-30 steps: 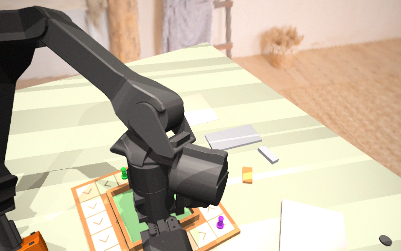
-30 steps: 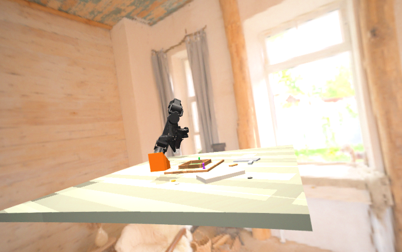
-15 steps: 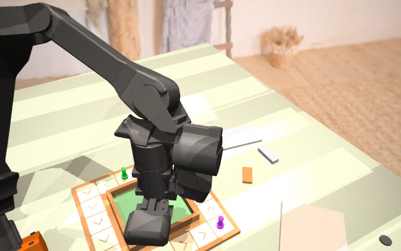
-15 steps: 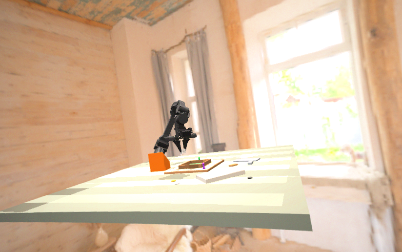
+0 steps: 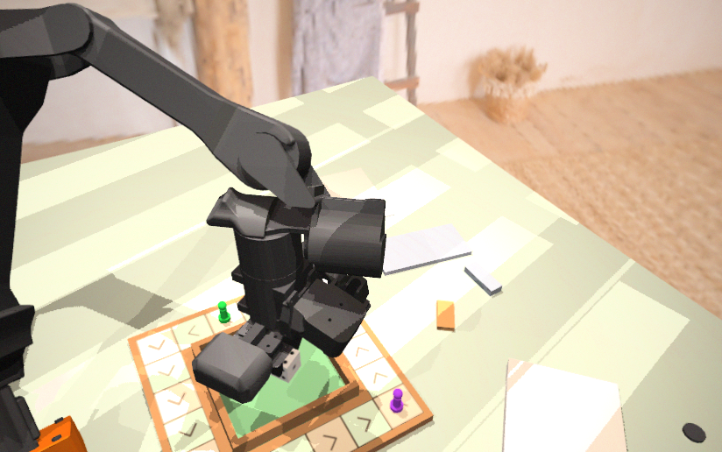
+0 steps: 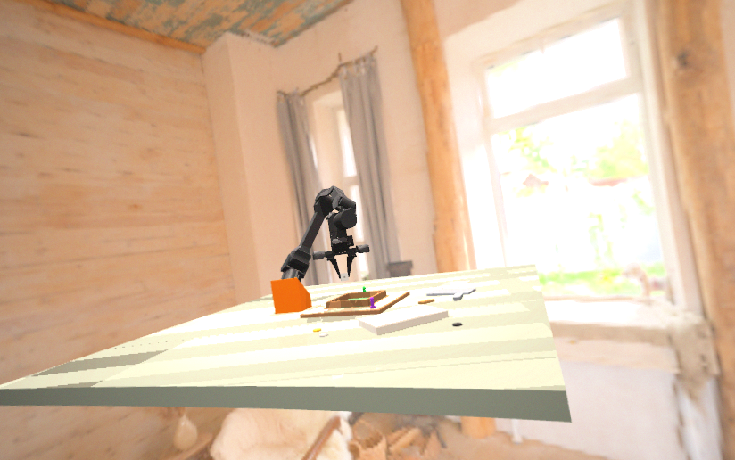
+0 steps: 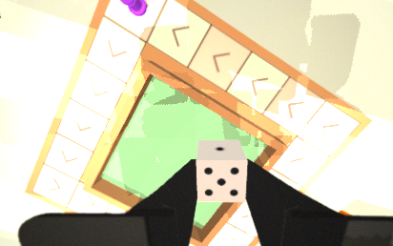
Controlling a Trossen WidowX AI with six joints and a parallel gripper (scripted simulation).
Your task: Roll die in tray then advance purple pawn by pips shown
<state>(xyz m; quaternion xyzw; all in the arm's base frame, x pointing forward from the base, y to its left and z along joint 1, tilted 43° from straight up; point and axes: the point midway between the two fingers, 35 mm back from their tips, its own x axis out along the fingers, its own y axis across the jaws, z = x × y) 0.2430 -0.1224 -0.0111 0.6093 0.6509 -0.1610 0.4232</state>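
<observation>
My gripper tip is 10 cm short of the purple pawn, 8 cm to the left of it and 8 cm above it. From my gripper tip the other things lie so: green pawn 17 cm to the left, 8 cm below, 2 cm ahead; then green tray 10 cm below, 5 cm to the left, 2 cm ahead; then white die right at my gripper tip.
</observation>
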